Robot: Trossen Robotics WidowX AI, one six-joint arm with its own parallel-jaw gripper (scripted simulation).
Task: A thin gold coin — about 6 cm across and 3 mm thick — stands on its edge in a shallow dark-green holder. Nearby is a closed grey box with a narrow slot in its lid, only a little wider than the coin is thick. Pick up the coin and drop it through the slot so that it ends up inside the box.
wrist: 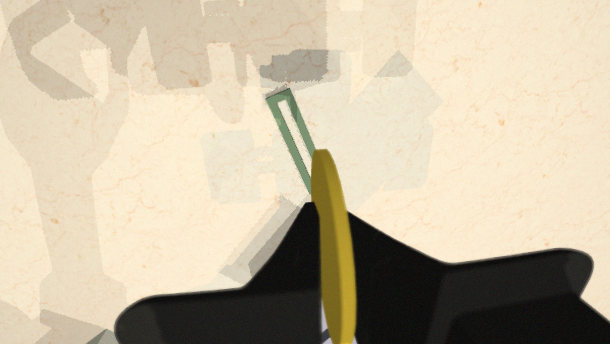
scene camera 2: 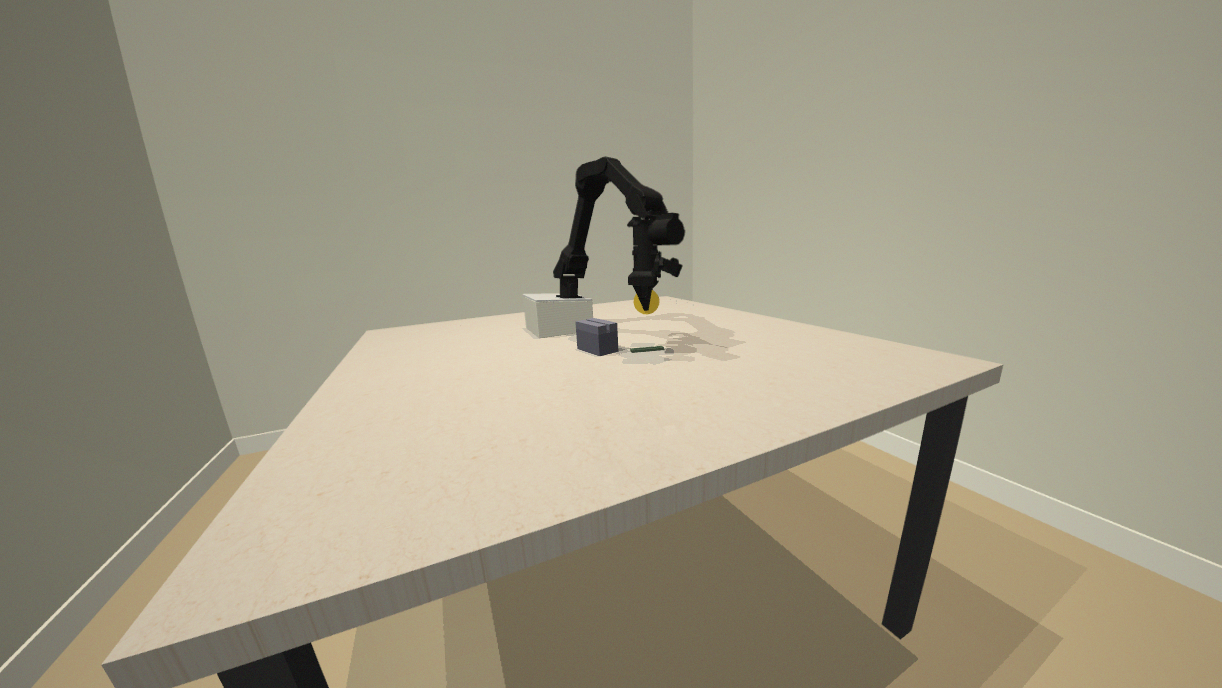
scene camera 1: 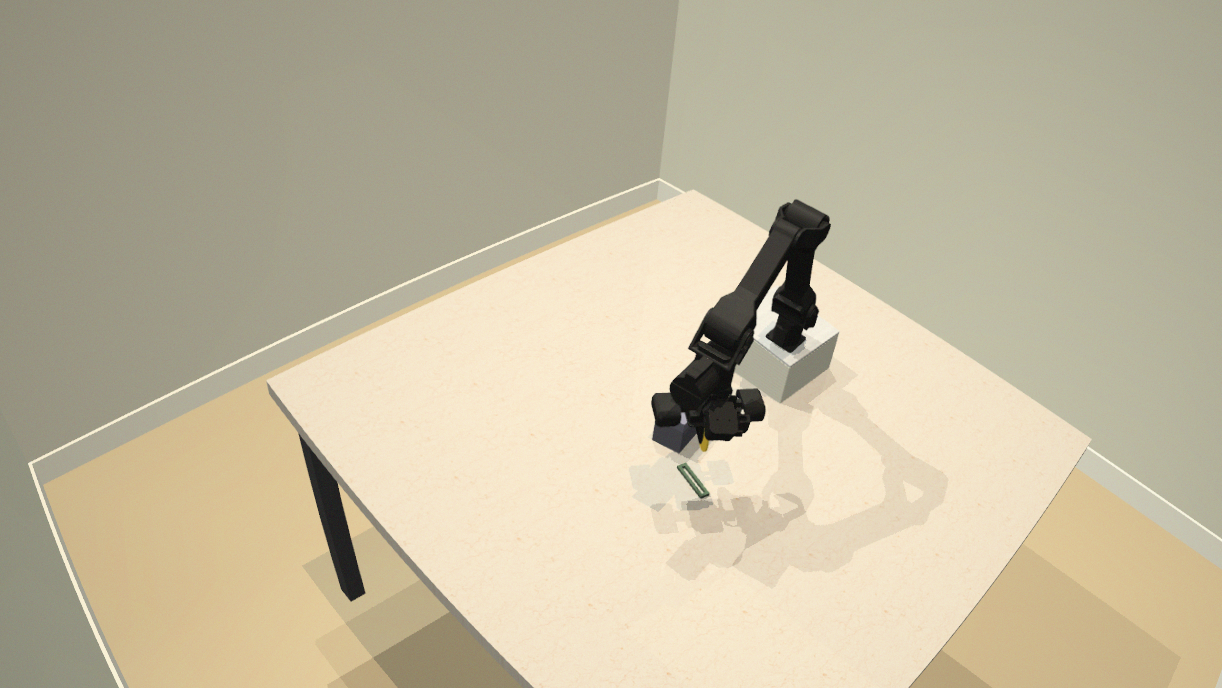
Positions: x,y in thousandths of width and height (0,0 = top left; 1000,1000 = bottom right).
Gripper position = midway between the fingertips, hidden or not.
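Observation:
Coin carried by my gripper (scene camera 1: 574,643), the gripper also visible at (wrist: 520,615) and (scene camera 2: 529,451).

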